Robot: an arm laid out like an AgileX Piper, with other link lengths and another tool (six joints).
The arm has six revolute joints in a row. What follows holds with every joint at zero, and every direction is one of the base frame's.
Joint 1 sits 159.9 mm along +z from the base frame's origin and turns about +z.
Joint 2 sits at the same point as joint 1 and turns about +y.
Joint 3 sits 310.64 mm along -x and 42.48 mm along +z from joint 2 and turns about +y.
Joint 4 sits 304.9 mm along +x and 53.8 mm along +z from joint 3 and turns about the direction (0.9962, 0, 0.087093).
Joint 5 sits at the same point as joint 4 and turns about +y.
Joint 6 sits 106.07 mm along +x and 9.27 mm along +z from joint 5 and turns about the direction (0.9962, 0, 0.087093).
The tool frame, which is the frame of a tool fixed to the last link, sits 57.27 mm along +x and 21 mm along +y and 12.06 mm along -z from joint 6; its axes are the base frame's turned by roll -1.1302, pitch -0.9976 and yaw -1.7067 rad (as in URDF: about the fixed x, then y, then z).
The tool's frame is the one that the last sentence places.
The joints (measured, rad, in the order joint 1, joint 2, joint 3, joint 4, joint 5, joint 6), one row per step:
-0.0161 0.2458 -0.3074 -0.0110 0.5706 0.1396
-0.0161 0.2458 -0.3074 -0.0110 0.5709 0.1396
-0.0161 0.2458 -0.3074 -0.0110 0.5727 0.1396
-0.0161 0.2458 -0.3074 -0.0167 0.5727 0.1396
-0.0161 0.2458 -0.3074 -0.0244 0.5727 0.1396
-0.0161 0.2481 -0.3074 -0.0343 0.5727 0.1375
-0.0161 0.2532 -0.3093 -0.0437 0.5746 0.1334
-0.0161 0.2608 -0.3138 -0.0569 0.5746 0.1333
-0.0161 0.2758 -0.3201 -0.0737 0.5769 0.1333
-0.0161 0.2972 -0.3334 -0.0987 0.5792 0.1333
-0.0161 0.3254 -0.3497 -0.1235 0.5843 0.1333
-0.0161 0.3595 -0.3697 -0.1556 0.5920 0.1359
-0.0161 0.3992 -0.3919 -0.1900 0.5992 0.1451
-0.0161 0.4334 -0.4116 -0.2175 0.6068 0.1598
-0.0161 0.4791 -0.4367 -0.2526 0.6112 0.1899
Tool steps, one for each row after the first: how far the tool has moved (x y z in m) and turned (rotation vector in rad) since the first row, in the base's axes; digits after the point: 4 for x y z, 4 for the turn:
0.0000 0.0000 0.0000 0.0000 0.0003 0.0000
-0.0002 0.0000 -0.0003 0.0000 0.0021 0.0000
-0.0002 -0.0006 -0.0004 -0.0056 0.0022 -0.0009
-0.0001 -0.0013 -0.0006 -0.0132 0.0023 -0.0020
0.0001 -0.0024 -0.0012 -0.0249 0.0048 -0.0026
0.0005 -0.0034 -0.0016 -0.0378 0.0102 -0.0023
0.0014 -0.0047 -0.0011 -0.0509 0.0135 -0.0041
0.0029 -0.0065 -0.0012 -0.0674 0.0248 -0.0064
0.0053 -0.0091 0.0007 -0.0920 0.0356 -0.0097
0.0084 -0.0118 0.0024 -0.1163 0.0530 -0.0128
0.0122 -0.0153 0.0044 -0.1454 0.0752 -0.0179
0.0171 -0.0190 0.0065 -0.1711 0.0997 -0.0258
0.0214 -0.0219 0.0085 -0.1851 0.1209 -0.0355
0.0282 -0.0254 0.0113 -0.1935 0.1434 -0.0524

